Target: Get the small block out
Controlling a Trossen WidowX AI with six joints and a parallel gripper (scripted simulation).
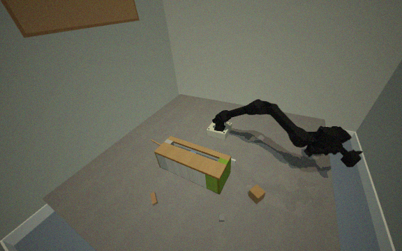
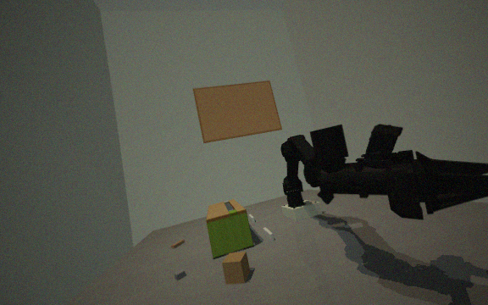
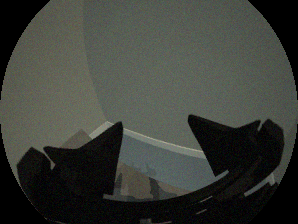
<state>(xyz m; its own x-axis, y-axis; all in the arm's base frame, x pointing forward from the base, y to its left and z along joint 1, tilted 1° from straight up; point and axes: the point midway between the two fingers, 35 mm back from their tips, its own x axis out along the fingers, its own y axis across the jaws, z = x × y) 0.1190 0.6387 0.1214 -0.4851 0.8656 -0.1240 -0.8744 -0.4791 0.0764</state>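
My gripper tip is 20 cm short of the box, 71 cm to the left of it and 12 cm above it. The rest, counted from my gripper tip: blue block 22 cm ahead, 72 cm to the right, 10 cm below; then tiny grey cube 44 cm ahead, 49 cm to the right, 18 cm below; then tan cube 29 cm ahead, 36 cm to the right, 16 cm below.
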